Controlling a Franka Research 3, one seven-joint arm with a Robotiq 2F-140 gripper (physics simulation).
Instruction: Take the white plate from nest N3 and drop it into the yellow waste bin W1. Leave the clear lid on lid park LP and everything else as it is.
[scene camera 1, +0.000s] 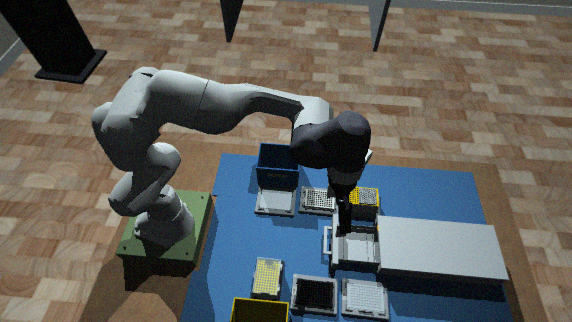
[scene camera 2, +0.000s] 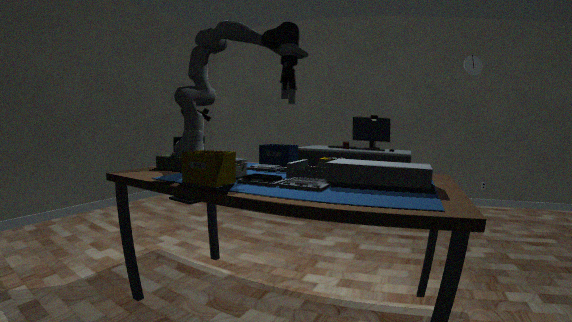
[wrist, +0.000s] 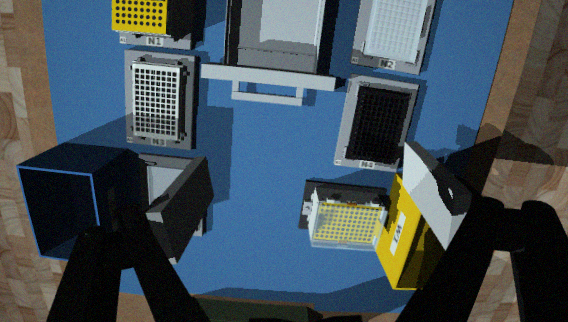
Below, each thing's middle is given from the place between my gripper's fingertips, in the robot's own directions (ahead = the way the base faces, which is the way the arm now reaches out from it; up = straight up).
Right now my hand is 15 cm short of the drawer (scene camera 1: 360, 246), 5 cm to the right of it and 29 cm above it. From my hand the other things lie so: black plate (wrist: 379, 113) 2 cm behind, 16 cm to the right, 31 cm below; pale flat lid (wrist: 159, 178) 23 cm behind, 18 cm to the left, 32 cm below.
